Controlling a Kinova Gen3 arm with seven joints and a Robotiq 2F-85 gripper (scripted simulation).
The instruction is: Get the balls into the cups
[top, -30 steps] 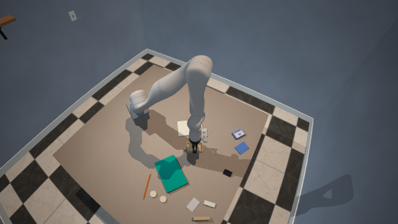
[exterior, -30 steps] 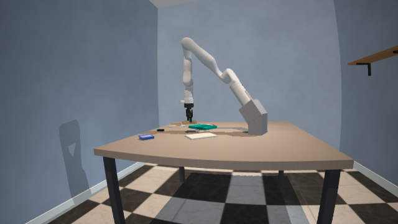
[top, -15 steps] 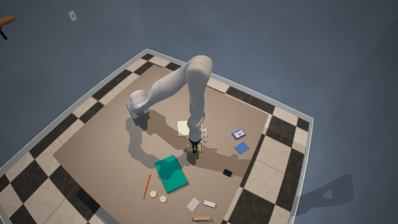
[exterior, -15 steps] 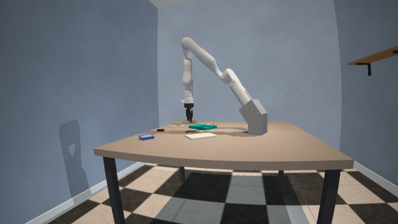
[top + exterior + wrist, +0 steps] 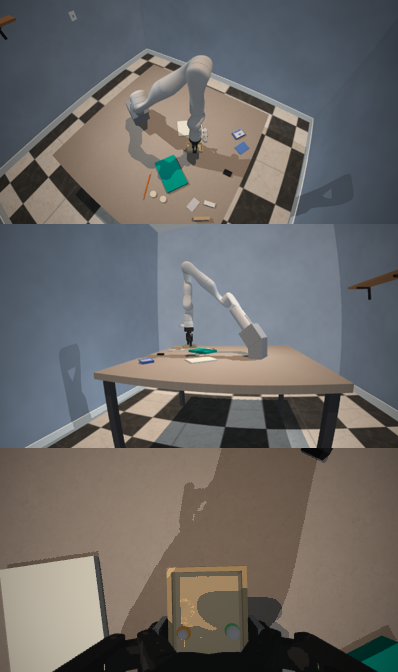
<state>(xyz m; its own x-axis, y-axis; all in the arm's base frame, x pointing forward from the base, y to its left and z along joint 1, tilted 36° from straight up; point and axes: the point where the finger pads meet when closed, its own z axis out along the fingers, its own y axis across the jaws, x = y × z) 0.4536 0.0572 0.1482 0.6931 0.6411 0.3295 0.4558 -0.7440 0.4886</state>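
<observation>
Now: the covered wooden puzzle 2 cm below my hand. Also, from my hand: teal book 22 cm to the right, 8 cm below, 4 cm behind; then cream pad 16 cm to the left, 14 cm behind, 9 cm below; then black block 28 cm ahead, 8 cm below, 1 cm to the right.
</observation>
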